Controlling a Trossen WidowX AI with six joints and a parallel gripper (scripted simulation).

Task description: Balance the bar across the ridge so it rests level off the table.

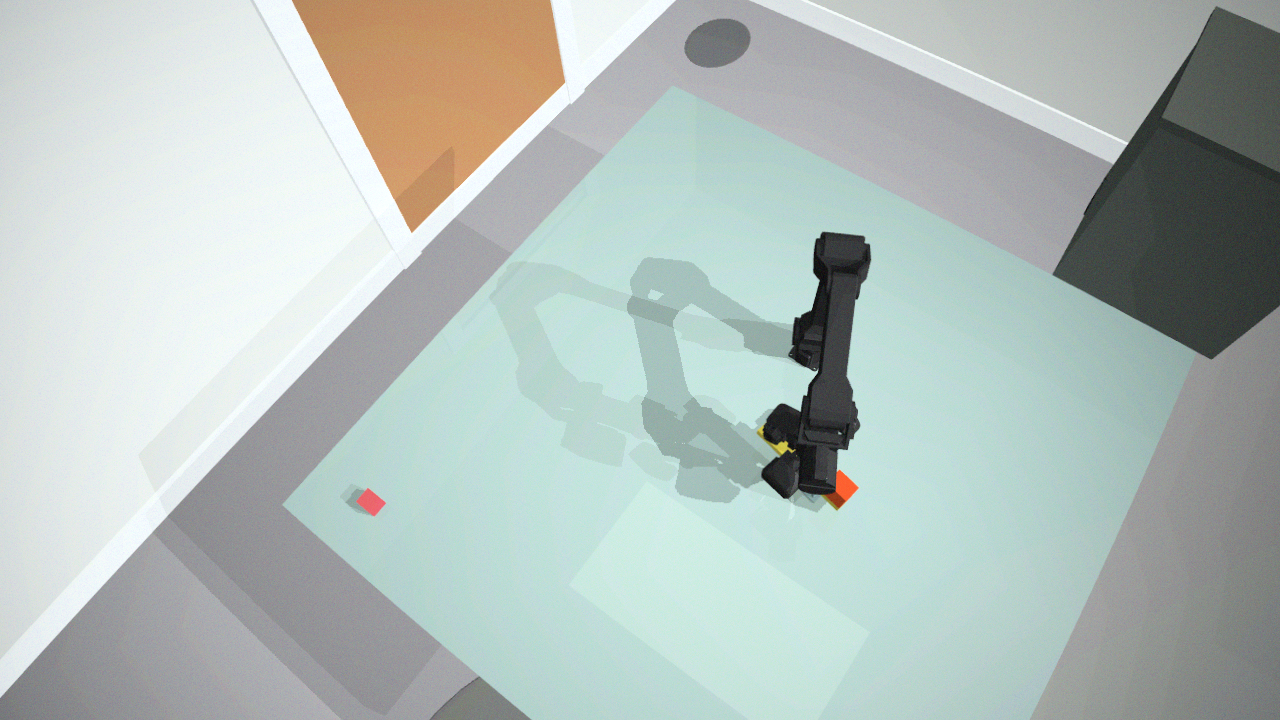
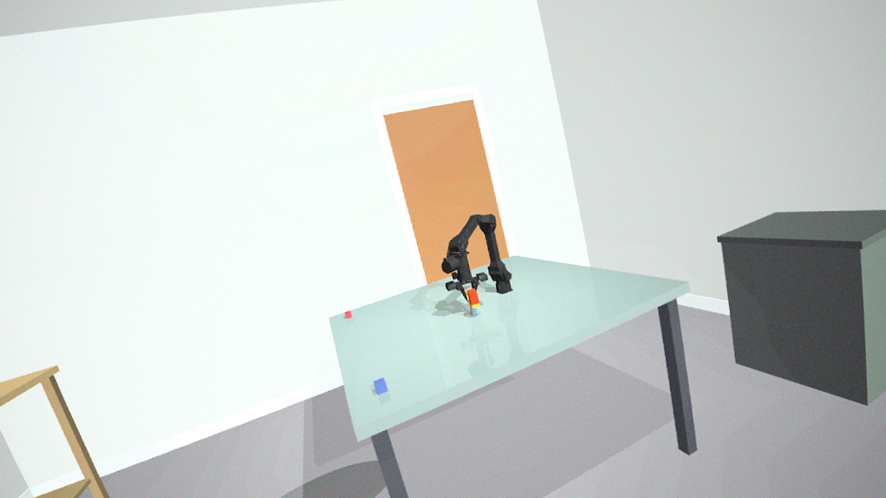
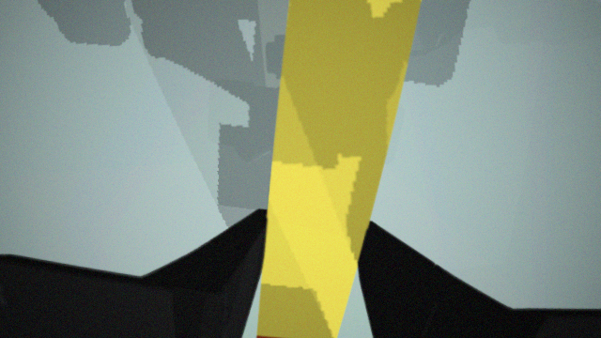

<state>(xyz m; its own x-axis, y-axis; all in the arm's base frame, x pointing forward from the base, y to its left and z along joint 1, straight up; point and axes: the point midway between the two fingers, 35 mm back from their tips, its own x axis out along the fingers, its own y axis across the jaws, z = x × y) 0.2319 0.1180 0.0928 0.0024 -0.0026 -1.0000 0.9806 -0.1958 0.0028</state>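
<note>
My gripper tip is now 30 mm to the right of the ridge, 10 mm short of it and 10 mm above it. Round my gripper tip: blue cube: 510 mm ahead, 380 mm to the left, 40 mm below; small red cube: 620 mm to the right, 510 mm ahead, 40 mm below.
</note>
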